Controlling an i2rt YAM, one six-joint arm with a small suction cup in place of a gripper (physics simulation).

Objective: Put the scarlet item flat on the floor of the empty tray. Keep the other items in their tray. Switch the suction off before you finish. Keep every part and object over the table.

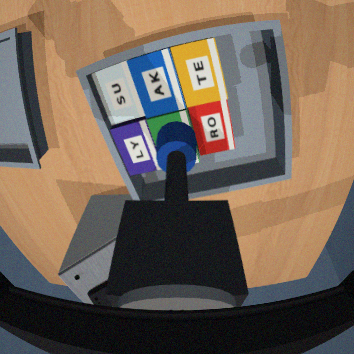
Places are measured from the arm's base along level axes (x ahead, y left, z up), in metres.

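Pixels of known places: hand at its tool point: [175, 139].
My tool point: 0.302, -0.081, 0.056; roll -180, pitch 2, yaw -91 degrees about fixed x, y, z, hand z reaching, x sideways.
Note:
Behind a point stands the place of what it marks, as x, y, z.
The scarlet item is a red box [212, 142] @[0.234, -0.125, -0.070] labelled RO. It stands in the larger grey tray [255, 120] @[0.257, -0.191, -0.100], on the near side of the yellow box and to the right of the green box [159, 123] @[0.268, -0.056, -0.053]. My gripper, a blue suction cup [176, 137], is open with nothing seen on it. It appears over the green box and hides much of it, just left of the red box; its height above the boxes is hard to tell. The empty grey tray [7, 95] @[0.322, 0.216, -0.100] shows partly at the left edge.
A yellow box [192, 90] @[0.309, -0.096, -0.057] labelled TE, a blue box [150, 100] @[0.298, -0.046, -0.055] labelled AK, a white box [117, 107] @[0.287, -0.001, -0.066] labelled SU and a purple box [122, 135] @[0.252, -0.006, -0.055] labelled LY also stand in the larger tray. A grey metal block [95, 225] @[0.110, 0.056, -0.024] shows at the lower left.

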